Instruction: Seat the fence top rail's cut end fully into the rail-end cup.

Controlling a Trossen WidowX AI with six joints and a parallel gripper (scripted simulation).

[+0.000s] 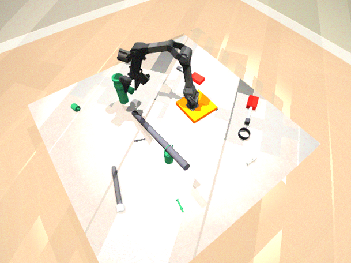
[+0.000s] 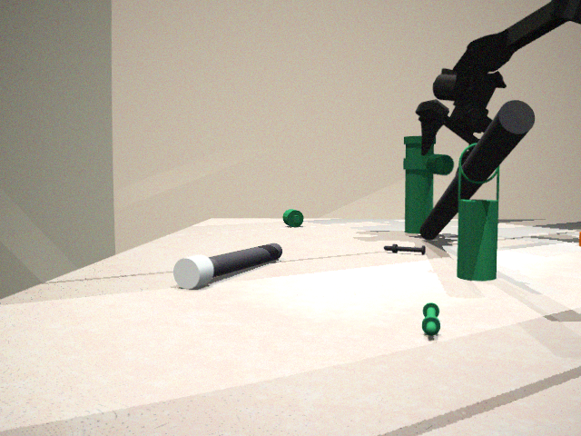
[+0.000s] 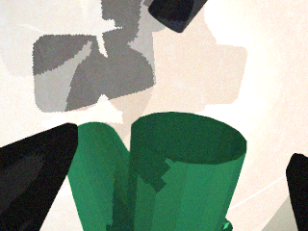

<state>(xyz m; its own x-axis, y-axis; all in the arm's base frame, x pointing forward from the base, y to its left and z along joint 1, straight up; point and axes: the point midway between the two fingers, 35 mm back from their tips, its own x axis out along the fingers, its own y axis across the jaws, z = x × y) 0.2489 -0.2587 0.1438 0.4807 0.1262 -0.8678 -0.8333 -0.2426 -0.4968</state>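
Now: the black bolt 22 cm to the left of my gripper tip, 13 cm below it and 12 cm ahead of it. The rest, counted from my gripper tip: silver bolt (74 cm to the left, 23 cm behind, 13 cm below); then short green post (42 cm to the left, 9 cm ahead, 3 cm below); then green bolt (63 cm to the left, 21 cm ahead, 13 cm below).
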